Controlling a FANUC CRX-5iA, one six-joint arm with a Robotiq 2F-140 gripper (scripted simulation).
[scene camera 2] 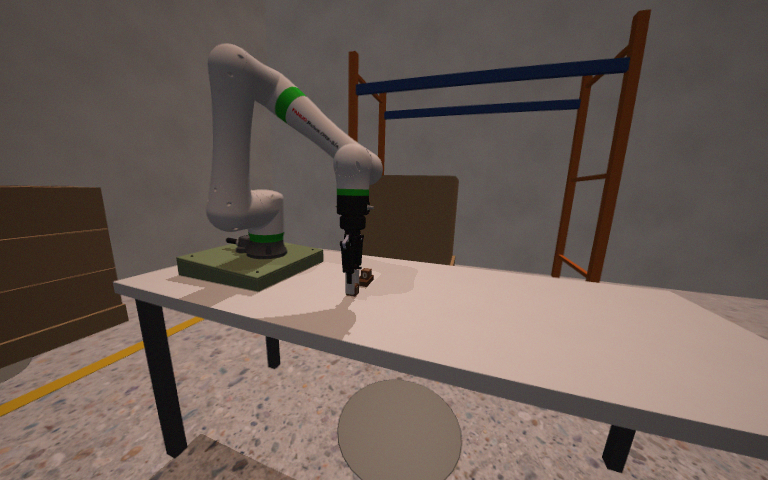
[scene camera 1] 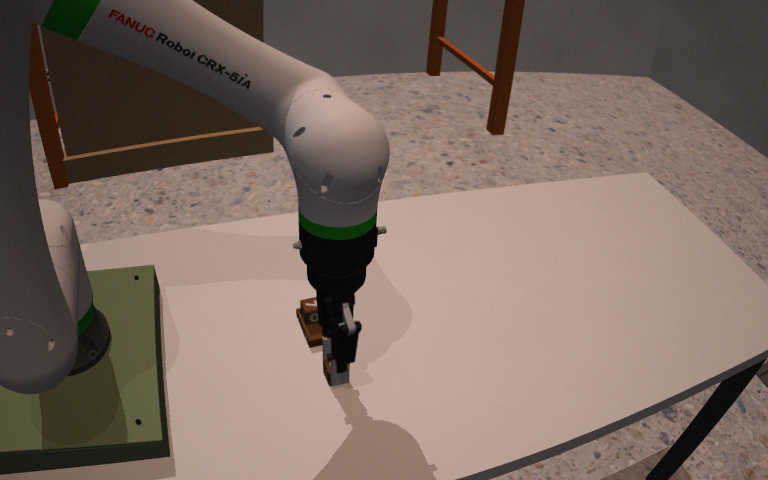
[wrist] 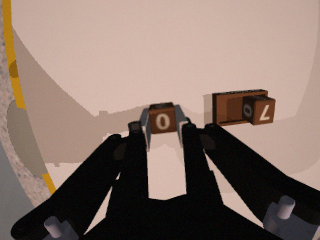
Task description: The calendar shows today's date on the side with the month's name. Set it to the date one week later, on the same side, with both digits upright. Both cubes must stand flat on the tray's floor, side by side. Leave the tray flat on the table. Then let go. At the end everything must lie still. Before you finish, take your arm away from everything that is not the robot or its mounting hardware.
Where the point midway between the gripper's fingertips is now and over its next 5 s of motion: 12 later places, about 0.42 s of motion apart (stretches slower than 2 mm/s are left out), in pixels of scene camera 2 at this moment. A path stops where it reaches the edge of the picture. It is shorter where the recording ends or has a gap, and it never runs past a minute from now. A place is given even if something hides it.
My gripper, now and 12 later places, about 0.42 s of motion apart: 352, 291; 352, 288; 352, 276; 352, 263; 352, 258; 353, 255; 357, 253; 362, 250; 364, 248; 366, 248; 366, 252; 366, 253; 366, 255
